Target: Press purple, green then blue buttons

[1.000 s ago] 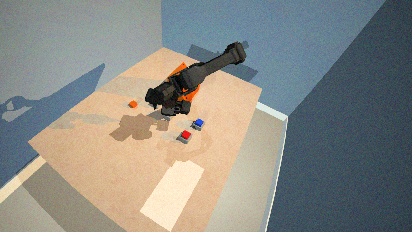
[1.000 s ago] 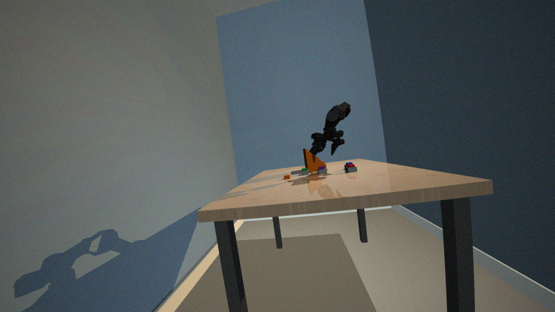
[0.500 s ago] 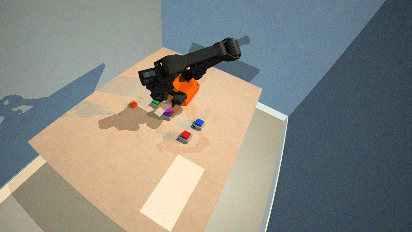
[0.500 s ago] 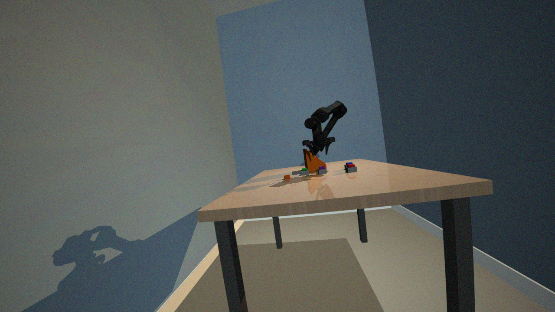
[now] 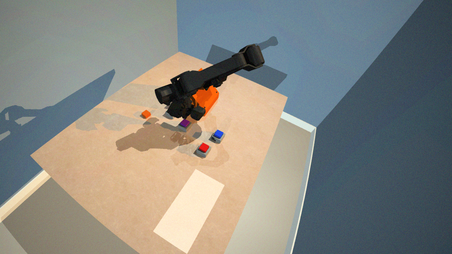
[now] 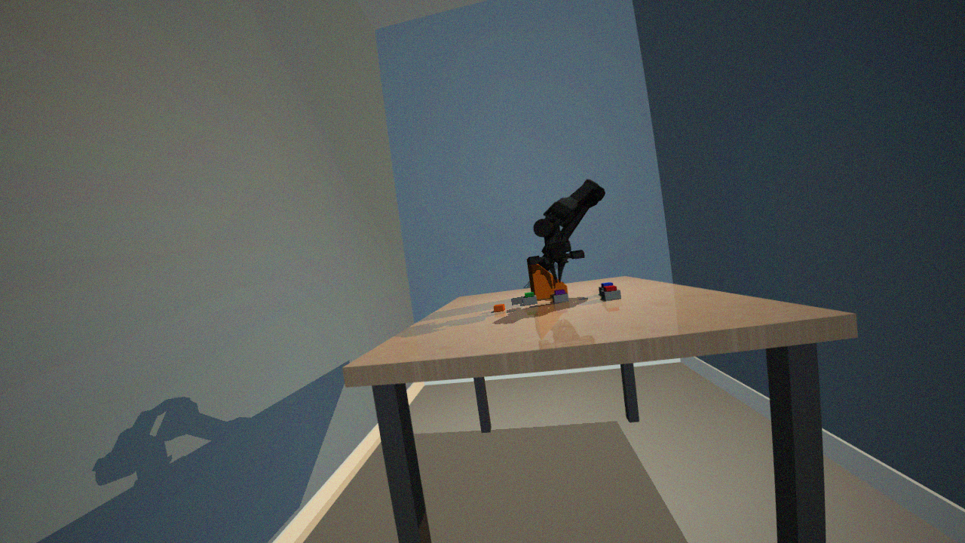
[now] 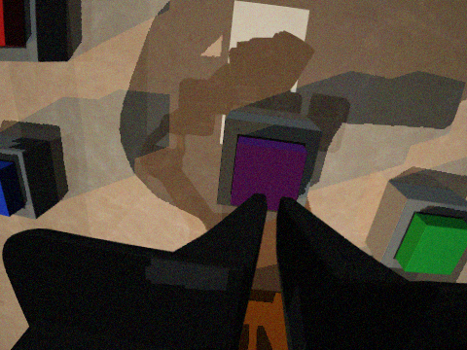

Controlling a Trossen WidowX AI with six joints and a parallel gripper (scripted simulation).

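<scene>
My gripper tip is 3 cm above the purple button. Round my gripper tip: blue button 1 cm behind, 17 cm to the left, 3 cm below; then green button 5 cm behind, 10 cm to the right, 3 cm below; then red button 9 cm ahead, 14 cm to the left, 3 cm below.
</scene>
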